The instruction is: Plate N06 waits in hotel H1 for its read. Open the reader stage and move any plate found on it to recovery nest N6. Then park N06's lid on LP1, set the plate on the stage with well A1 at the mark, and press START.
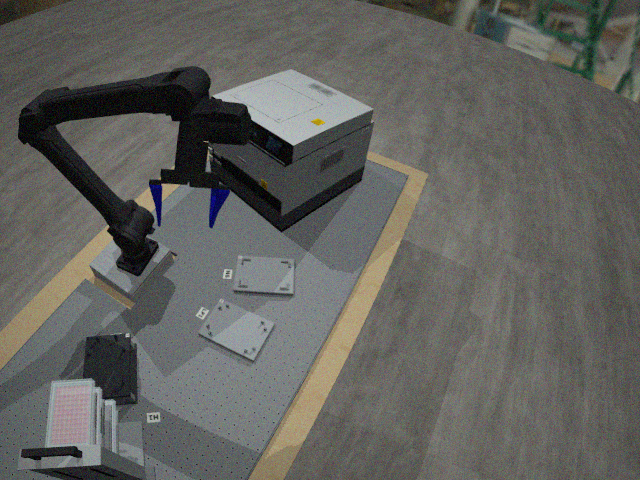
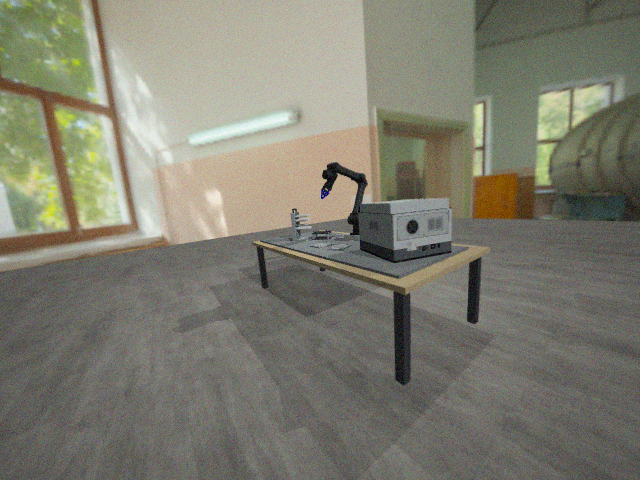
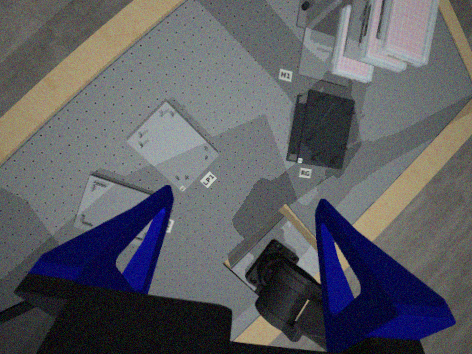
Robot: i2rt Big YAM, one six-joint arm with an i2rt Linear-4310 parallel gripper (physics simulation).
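Note:
My gripper is open and empty, high above the table beside the reader's front. The reader has its front partly hidden by my arm and in shadow; I cannot tell whether its stage is out. The START button cannot be made out. The hotel holds pink-welled plates on several levels; N06's marking is unreadable. The grey LP1 pad holds no lid. The neighbouring grey nest, its label hard to read, holds no plate.
A black holder labelled RG stands between the hotel and the arm's base. The H1 label lies beside the hotel. The wooden table edge borders the perforated mat.

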